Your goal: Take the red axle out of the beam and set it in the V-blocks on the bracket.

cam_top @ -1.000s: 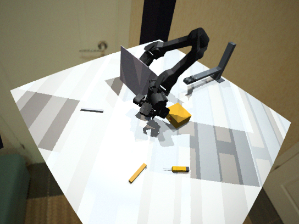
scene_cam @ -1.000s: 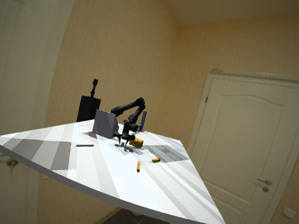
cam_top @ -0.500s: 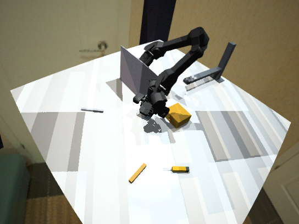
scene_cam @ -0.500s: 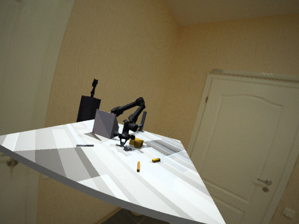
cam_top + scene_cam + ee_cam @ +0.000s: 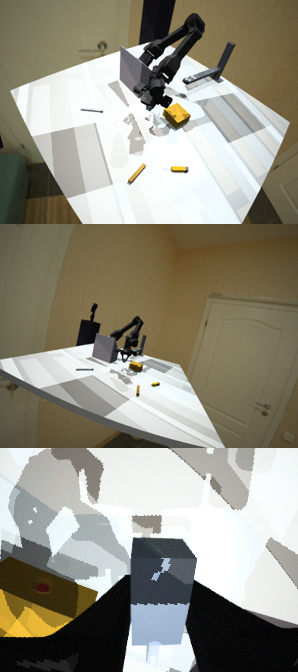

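Now: the yellow beam 120 mm to the left of my gripper tip, 90 mm ahead of it and 50 mm below it. Also, from my gripper tip: grey rod 230 mm to the right, 210 mm behind, 70 mm below; then grey-blue block 20 mm to the left, 10 mm behind, 10 mm above; then yellow-handled tool 300 mm ahead, 100 mm to the right, 70 mm below.
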